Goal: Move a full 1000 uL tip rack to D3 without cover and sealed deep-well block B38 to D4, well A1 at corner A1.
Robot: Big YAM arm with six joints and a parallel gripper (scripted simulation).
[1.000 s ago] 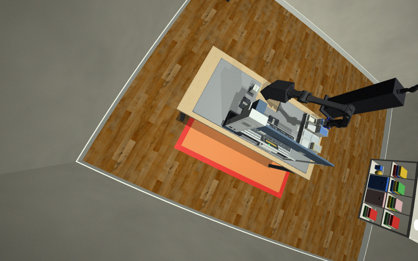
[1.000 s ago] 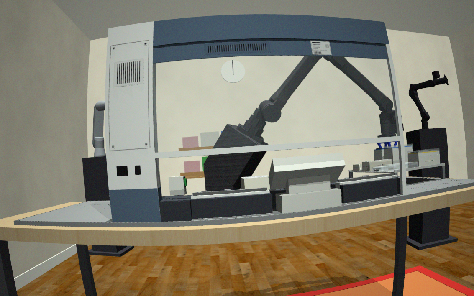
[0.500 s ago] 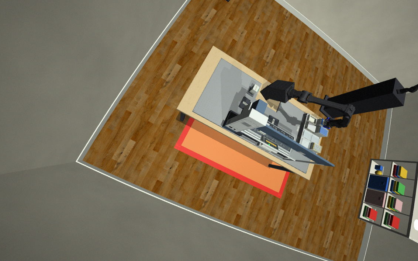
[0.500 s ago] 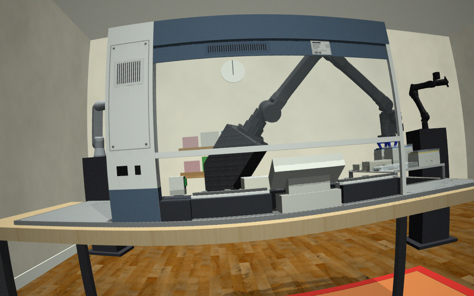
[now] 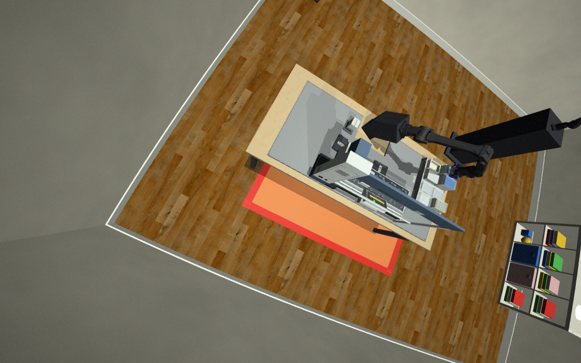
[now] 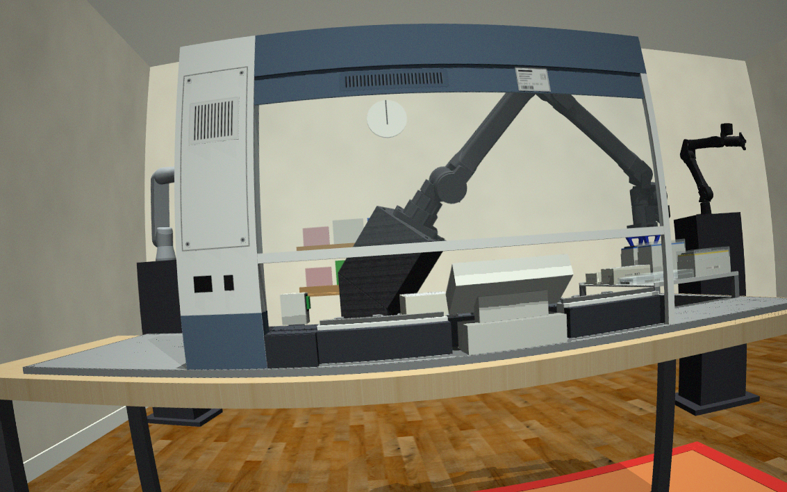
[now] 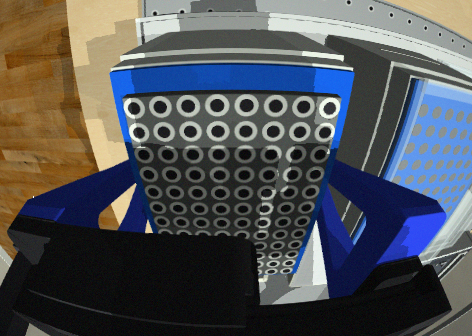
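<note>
Right now my hand is 10 mm to the left of the blue tip rack and 10 mm short of it. Round my hand: shelf label (200 mm to the right, 200 mm ahead, 130 mm below); then pale reservoir (130 mm to the right, 60 mm below, 20 mm ahead); then shelf (170 mm ahead, 70 mm below, 40 mm to the right).
</note>
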